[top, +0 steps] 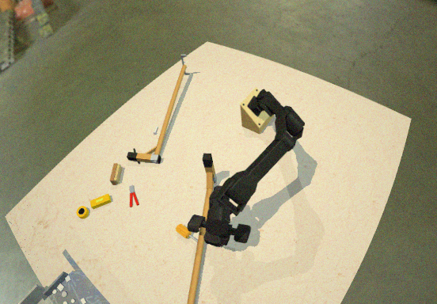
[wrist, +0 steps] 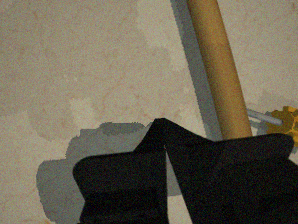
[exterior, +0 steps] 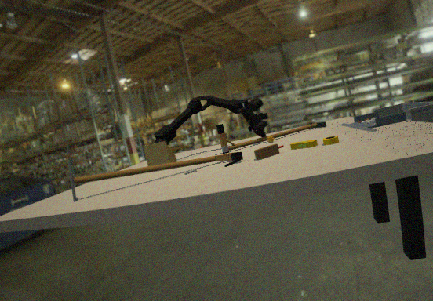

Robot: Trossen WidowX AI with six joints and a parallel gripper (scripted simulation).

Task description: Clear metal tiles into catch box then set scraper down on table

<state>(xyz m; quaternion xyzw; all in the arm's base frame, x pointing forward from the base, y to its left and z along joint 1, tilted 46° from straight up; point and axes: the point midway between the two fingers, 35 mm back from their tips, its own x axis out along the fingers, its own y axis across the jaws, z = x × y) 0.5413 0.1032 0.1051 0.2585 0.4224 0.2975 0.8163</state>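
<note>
My gripper tip is 12 cm to the left of the screwdriver, 2 cm short of it and 1 cm below it. The rest, counted from my gripper tip: yellow tape roll 53 cm to the right, 18 cm ahead; then yellow level 50 cm to the right, 9 cm ahead; then wooden block 52 cm to the right, 4 cm behind, 1 cm above.
</note>
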